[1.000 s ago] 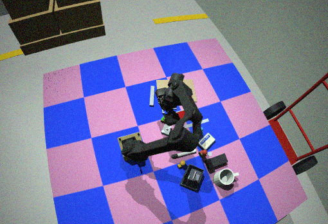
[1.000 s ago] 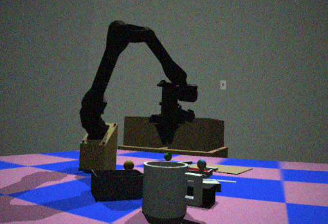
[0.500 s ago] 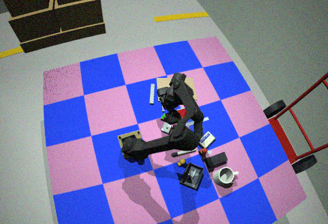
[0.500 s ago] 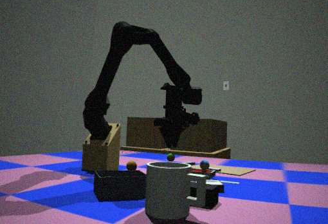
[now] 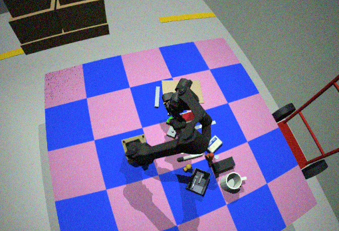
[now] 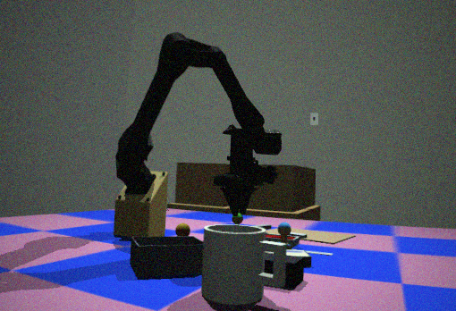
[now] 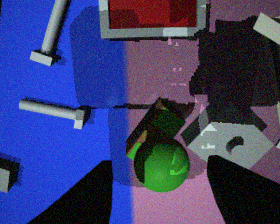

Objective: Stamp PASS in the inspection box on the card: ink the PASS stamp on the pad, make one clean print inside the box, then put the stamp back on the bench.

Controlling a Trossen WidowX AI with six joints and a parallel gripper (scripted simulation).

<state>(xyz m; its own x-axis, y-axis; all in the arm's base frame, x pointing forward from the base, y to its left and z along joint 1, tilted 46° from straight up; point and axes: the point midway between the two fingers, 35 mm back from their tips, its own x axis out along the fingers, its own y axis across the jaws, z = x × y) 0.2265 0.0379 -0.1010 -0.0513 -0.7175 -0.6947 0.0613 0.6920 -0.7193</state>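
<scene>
Right now the green-knobbed PASS stamp is 40 mm below my gripper tip. Also, from my gripper tip: grey block: 10 mm behind, 170 mm to the left, 50 mm below; white card: 30 mm ahead, 130 mm to the right, 60 mm below; ink pad: 100 mm ahead, 10 mm to the right, 50 mm below.
</scene>
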